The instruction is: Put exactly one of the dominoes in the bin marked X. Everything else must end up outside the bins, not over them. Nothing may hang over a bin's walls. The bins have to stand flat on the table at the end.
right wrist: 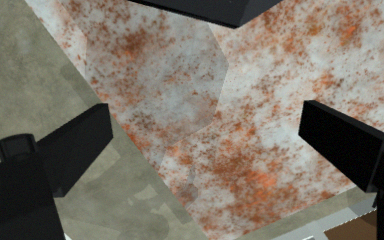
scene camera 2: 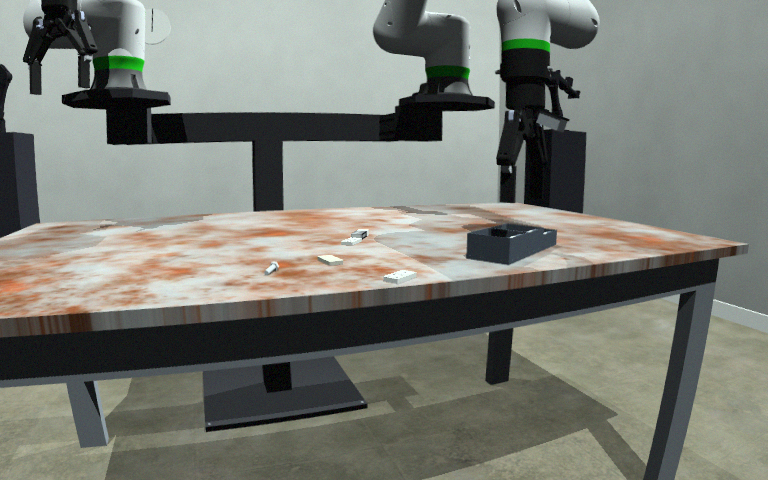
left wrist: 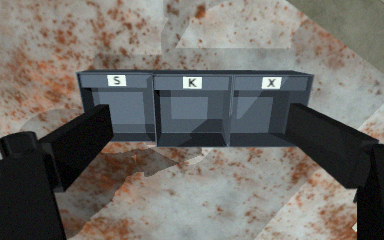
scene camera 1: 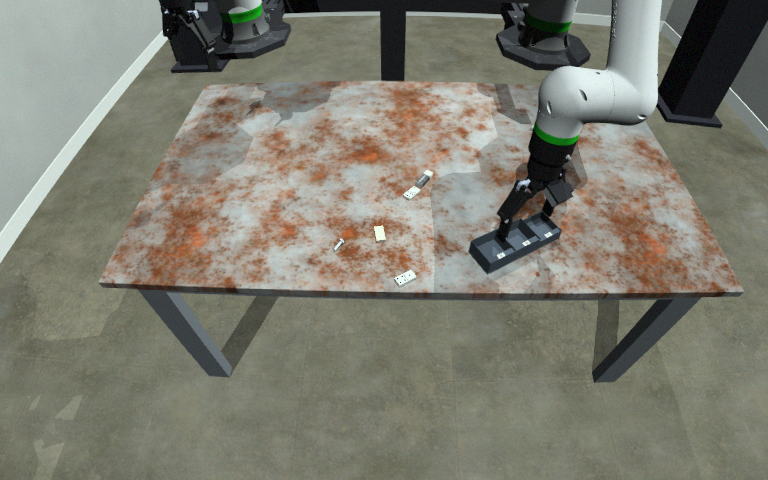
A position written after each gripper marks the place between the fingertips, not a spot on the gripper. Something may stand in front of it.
In view: the left gripper (scene camera 2: 522, 200), the right gripper (scene camera 2: 59, 91) and a dark three-bin tray (scene camera 1: 491, 251).
The dark three-bin tray shows as well in scene camera 2 (scene camera 2: 491, 246) and in the left wrist view (left wrist: 175, 108). The left gripper also shows in the left wrist view (left wrist: 200, 120) and in scene camera 1 (scene camera 1: 525, 223). The right gripper also shows in the right wrist view (right wrist: 205, 119). The right wrist view misses the dark three-bin tray: it is out of frame.
